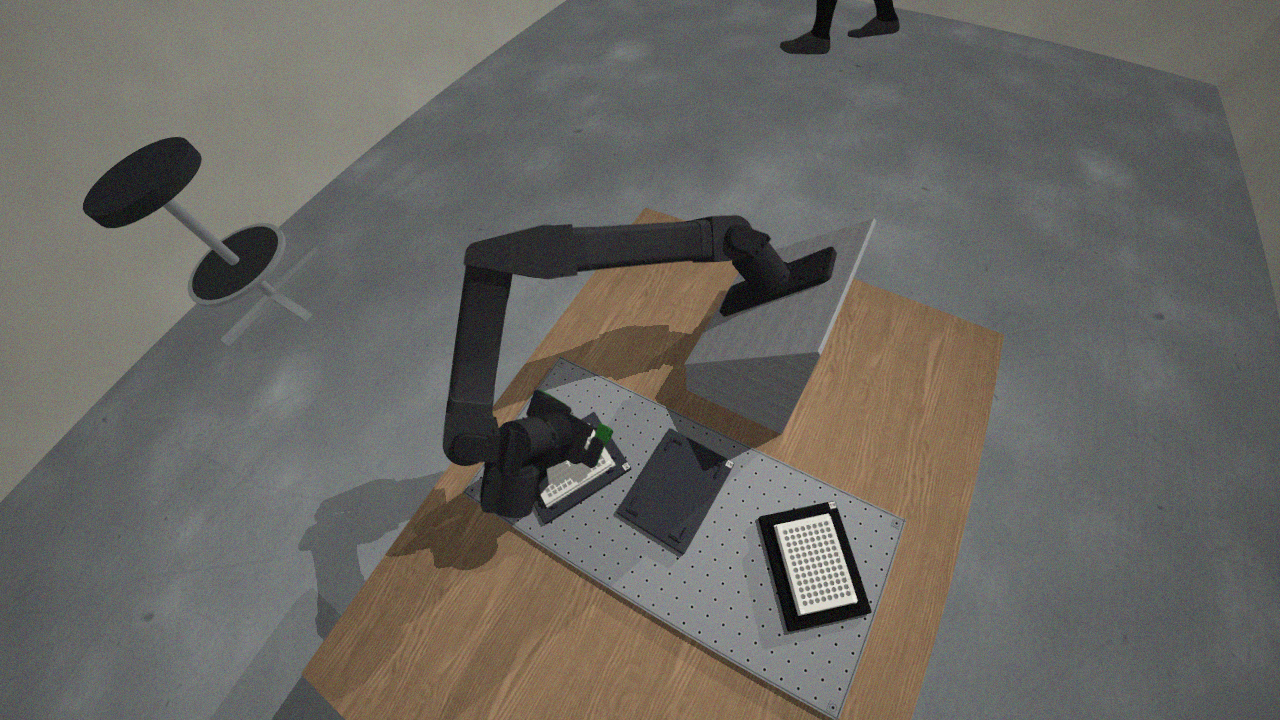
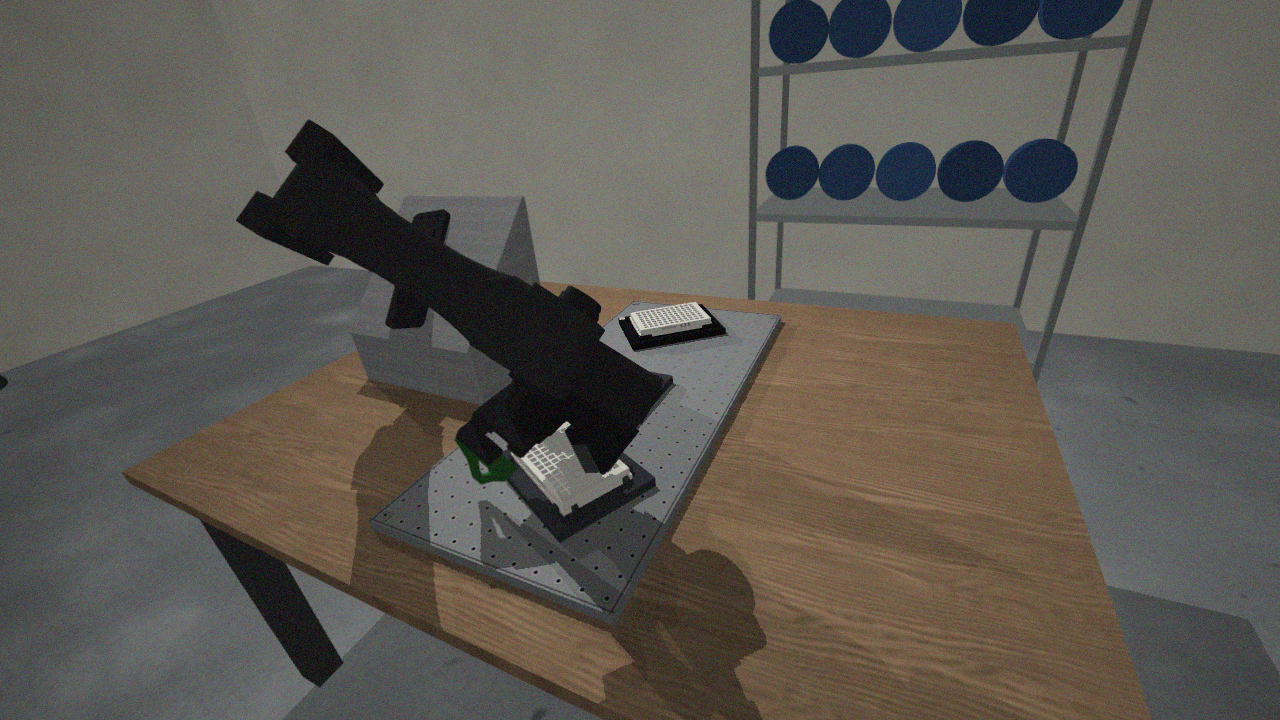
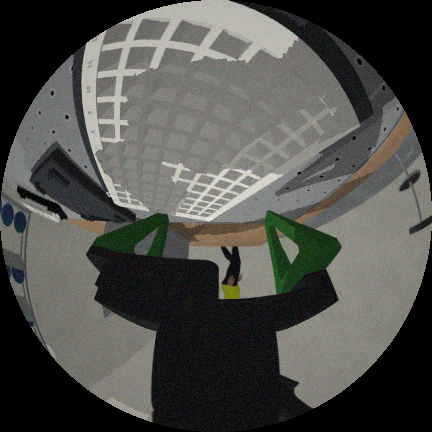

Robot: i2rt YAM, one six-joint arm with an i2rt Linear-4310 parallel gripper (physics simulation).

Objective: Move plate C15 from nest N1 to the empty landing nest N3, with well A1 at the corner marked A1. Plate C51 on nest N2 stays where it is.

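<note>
A white well plate (image 1: 577,480) (image 2: 572,488) (image 3: 165,105), taken as C15, sits in dark nest N1 (image 1: 581,503) (image 2: 581,522) (image 3: 350,75); the arm hides part of it and its code is unreadable. My gripper (image 2: 547,454) (image 3: 216,215) is open over this plate, green fingers wide apart and nothing held; contact with the plate is unclear. Empty dark nest N3 (image 1: 671,492) (image 3: 75,185) lies in the middle, with a small white corner mark. White plate C51 (image 1: 814,564) (image 2: 671,318) (image 3: 42,210) sits in black nest N2 (image 1: 779,573) at the far end.
The nests stand on a grey perforated board (image 1: 716,591) (image 2: 716,394) on a wooden table (image 1: 537,626) (image 2: 895,492). The arm's grey slanted base block (image 1: 760,385) (image 2: 402,362) stands beside the board. A person (image 1: 805,42) (image 3: 232,265) and a stool (image 1: 143,183) are beyond the table.
</note>
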